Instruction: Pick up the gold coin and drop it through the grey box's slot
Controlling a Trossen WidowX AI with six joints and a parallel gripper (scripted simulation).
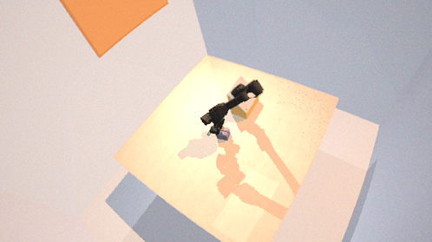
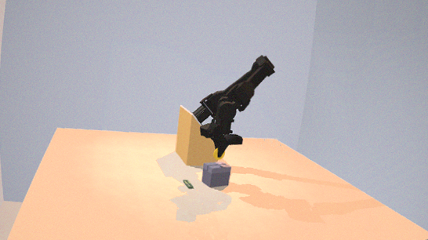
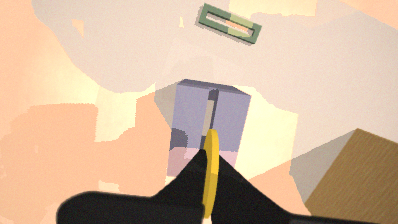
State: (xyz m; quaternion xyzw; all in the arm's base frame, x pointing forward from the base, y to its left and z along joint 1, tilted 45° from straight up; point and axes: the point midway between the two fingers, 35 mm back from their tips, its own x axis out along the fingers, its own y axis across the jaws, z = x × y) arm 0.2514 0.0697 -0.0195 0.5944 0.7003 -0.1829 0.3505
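Now: gripper tip 1 cm below the gold coin.
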